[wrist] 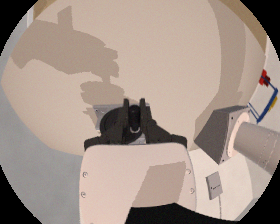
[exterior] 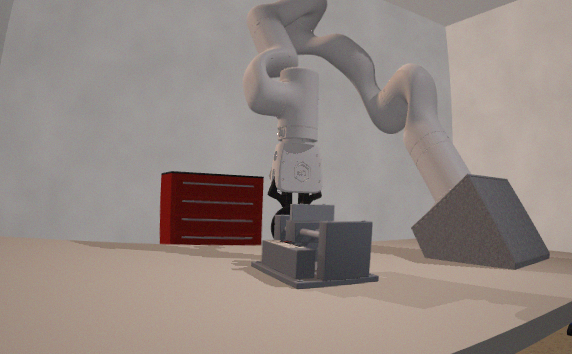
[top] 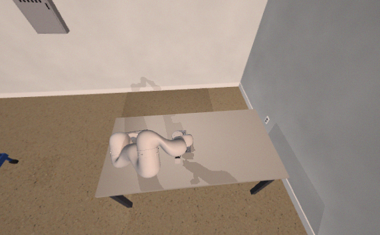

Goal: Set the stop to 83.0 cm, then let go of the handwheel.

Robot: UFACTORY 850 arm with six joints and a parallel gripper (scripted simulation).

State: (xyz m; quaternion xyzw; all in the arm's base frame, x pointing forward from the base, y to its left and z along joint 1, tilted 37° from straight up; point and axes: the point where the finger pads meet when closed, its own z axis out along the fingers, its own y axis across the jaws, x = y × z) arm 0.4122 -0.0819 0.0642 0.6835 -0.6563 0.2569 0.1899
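Now: hand 2 cm to the right of the handwheel, 1 cm short of it and 1 cm above it.
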